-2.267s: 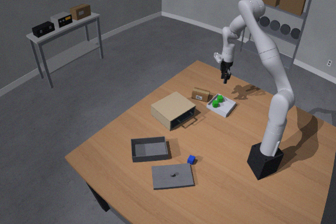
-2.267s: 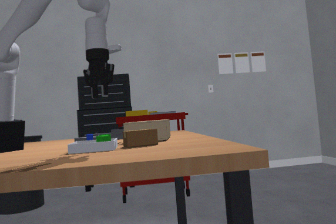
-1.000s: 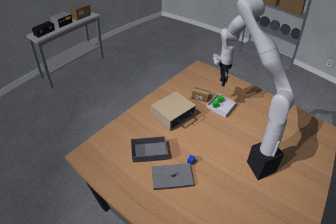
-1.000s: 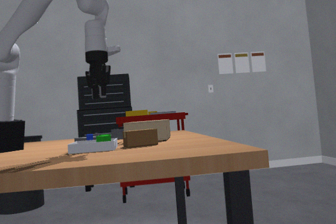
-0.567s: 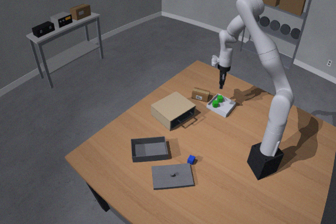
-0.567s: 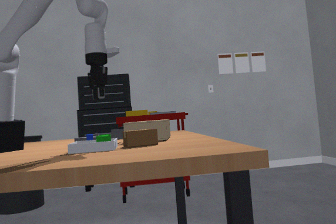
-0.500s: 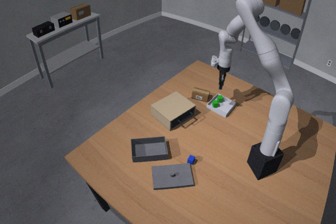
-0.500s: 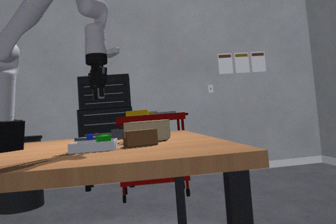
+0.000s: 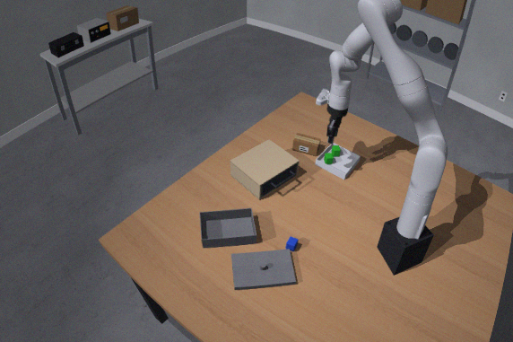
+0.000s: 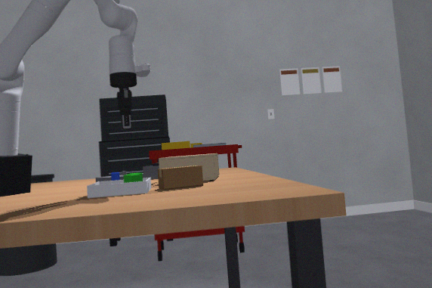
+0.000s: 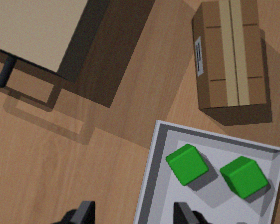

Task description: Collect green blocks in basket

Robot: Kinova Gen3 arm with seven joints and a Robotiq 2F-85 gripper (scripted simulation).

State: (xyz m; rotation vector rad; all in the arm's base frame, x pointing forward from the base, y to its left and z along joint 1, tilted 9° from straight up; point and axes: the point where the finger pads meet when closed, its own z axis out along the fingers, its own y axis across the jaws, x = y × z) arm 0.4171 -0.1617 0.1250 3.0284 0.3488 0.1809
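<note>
Right now my hand is 520 mm to the right of the grey lid, 170 mm above it and 100 mm past it. From my hand the other things lie so: cardboard box: 150 mm below, 140 mm ahead, 70 mm to the right; then drawer: 180 mm to the left, 160 mm ahead, 150 mm below; then white basket: 180 mm below, 80 mm to the right, 10 mm behind.
</note>
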